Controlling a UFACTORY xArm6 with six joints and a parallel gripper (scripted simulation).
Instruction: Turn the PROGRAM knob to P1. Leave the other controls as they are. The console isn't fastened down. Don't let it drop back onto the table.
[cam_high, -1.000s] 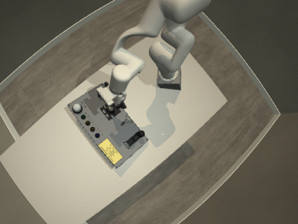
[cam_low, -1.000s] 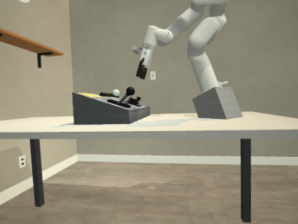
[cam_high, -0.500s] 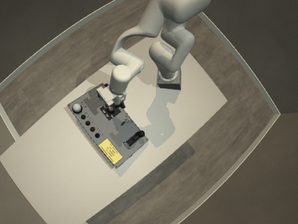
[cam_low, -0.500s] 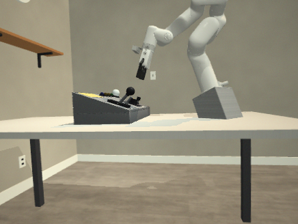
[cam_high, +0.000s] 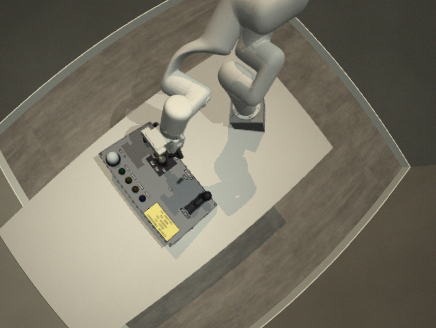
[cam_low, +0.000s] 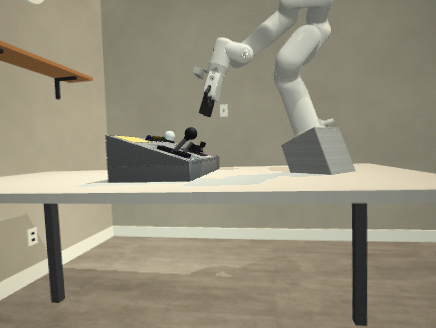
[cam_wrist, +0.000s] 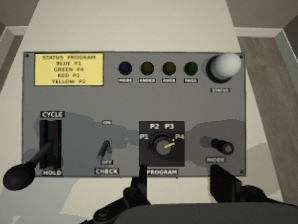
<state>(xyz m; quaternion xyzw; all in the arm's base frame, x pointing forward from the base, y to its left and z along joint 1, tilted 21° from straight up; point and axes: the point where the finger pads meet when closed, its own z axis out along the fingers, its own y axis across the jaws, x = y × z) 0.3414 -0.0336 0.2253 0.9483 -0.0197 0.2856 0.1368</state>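
The grey sloped console lies 90 mm ahead of my hand, 50 mm to the left of it and 160 mm below it. Round my hand: check toggle (60 mm ahead, 110 mm to the left, 140 mm below); then black lever (50 mm ahead, 240 mm to the left, 130 mm below); then mode knob (30 mm ahead, 120 mm to the right, 140 mm below).
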